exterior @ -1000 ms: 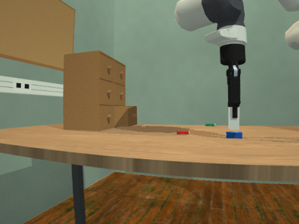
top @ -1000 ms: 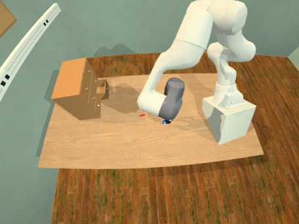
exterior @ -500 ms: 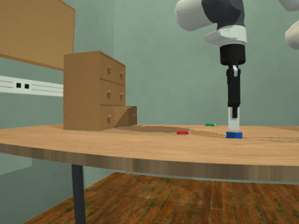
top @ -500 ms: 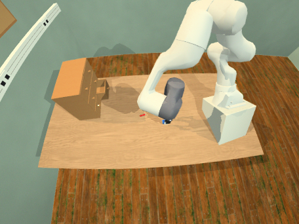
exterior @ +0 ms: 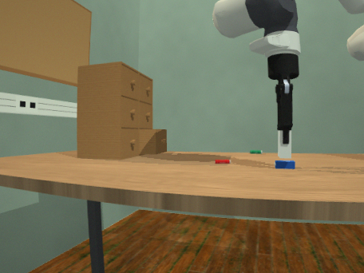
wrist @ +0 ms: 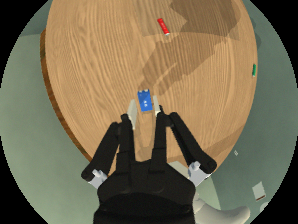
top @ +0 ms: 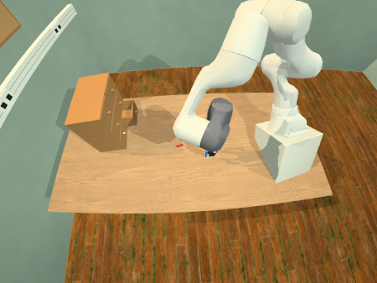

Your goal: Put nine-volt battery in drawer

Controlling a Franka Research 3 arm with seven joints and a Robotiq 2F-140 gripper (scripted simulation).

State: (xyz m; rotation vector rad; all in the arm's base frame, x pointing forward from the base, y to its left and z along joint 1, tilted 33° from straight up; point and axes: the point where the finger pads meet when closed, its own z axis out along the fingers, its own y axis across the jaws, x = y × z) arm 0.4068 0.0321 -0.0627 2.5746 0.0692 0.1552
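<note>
Now: the nine-volt battery 50 mm below my hand and 10 mm ahead of it. Also, from my hand: red cylinder: 160 mm ahead, 70 mm to the right, 50 mm below; green cylinder: 420 mm to the right, 80 mm ahead, 50 mm below.
</note>
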